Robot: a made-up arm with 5 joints.
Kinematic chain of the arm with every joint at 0, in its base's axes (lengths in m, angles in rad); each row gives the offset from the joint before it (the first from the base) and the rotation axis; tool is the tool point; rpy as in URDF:
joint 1: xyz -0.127 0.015 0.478 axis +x
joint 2: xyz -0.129 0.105 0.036 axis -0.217 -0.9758 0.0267
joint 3: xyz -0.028 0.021 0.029 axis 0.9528 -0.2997 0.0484
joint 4: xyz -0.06 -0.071 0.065 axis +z
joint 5: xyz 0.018 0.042 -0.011 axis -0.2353 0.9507 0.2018
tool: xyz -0.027 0.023 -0.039 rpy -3.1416 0 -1.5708
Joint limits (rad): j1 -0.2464..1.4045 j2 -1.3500..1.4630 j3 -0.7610..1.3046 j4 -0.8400..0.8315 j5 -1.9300..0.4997
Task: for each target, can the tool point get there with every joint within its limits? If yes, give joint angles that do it. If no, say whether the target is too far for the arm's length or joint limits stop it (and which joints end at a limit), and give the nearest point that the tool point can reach.
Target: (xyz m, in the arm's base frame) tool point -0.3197 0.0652 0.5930
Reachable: yes | joints 0.8497 0.3324 1.1230 -0.1417 -0.6188
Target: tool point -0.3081 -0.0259 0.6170
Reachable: yes | joints 1.2675 -0.1298 0.4644 -0.0806 -0.7688
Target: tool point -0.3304 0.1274 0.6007
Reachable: yes | joints -0.1078 -0.7342 0.4505 0.3386 0.0602
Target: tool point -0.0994 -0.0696 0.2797
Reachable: no: joint limits stop it (at a limit: joint 1, joint 2, joint 3, joint 4, joint 5) | nearest point -0.2292 0.0518 0.3677 | short by 0.198 m
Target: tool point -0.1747 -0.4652 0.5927
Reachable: no: too far | nearest point -0.2242 -0.1747 0.5957 | short by 0.295 m
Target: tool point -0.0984 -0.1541 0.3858
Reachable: no: joint limits stop it (at a limit: joint 1, joint 4, joint 5) | nearest point -0.1917 -0.0543 0.5378 | short by 0.204 m
